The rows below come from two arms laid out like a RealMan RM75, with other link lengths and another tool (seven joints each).
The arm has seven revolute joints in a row. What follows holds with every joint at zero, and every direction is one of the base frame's.
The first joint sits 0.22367 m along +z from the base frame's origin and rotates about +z.
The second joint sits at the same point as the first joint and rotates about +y.
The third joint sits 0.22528 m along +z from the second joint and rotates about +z.
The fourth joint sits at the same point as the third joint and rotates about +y.
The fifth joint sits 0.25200 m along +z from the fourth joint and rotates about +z.
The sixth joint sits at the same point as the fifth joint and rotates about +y.
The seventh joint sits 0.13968 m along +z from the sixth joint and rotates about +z.
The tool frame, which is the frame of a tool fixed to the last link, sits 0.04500 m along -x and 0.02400 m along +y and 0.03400 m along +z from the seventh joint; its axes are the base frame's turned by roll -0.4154, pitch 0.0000 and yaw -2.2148 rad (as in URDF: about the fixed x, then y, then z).
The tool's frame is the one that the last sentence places.
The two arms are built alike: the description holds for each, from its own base.
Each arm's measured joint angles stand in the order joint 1, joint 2, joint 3, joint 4, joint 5, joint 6, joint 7.
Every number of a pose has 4 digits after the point. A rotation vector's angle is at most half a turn.
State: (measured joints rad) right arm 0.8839 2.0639 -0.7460 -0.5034 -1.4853 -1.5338 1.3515; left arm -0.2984 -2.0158 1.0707 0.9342 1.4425 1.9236 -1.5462
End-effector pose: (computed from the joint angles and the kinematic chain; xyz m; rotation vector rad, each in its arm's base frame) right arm 0.0425 0.4161 0.0343 -1.4355 -1.9178 -0.1047; left arm -0.2118 0.2573 0.0007 0.5373 2.0705 0.8306
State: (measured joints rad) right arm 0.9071 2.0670 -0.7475 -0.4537 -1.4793 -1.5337 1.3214; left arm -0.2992 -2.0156 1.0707 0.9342 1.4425 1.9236 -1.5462
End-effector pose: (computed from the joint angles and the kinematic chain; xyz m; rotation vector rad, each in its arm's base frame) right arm 0.0390 0.4145 0.0240 -1.4347 -1.9220 -0.0793; left arm -0.2117 0.2575 0.0007 0.5382 2.0703 0.8302
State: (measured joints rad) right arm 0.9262 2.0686 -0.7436 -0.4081 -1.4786 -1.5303 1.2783; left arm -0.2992 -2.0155 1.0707 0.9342 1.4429 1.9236 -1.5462
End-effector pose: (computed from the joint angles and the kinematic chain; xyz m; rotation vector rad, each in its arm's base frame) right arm 0.0374 0.4127 0.0147 -1.4237 -1.9276 -0.0759; left arm -0.2118 0.2575 0.0007 0.5383 2.0707 0.8300
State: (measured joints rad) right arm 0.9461 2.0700 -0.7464 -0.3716 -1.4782 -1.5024 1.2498; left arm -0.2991 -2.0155 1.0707 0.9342 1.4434 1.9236 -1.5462
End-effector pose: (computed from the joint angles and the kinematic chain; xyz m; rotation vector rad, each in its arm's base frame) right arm 0.0348 0.4151 0.0050 -1.4318 -1.9296 -0.0921; left arm -0.2118 0.2574 0.0007 0.5383 2.0713 0.8298
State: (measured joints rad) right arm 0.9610 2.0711 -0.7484 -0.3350 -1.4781 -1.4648 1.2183; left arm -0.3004 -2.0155 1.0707 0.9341 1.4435 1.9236 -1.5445
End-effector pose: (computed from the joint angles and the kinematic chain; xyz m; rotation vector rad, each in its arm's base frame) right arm 0.0350 0.4184 -0.0054 -1.4479 -1.9265 -0.1243; left arm -0.2116 0.2577 0.0006 0.5413 2.0700 0.8296
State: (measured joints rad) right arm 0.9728 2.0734 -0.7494 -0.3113 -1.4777 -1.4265 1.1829; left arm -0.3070 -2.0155 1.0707 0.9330 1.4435 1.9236 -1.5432
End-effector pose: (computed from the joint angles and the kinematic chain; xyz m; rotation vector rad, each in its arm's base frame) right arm 0.0348 0.4217 -0.0138 -1.4502 -1.9264 -0.1682; left arm -0.2100 0.2591 0.0005 0.5480 2.0668 0.8262
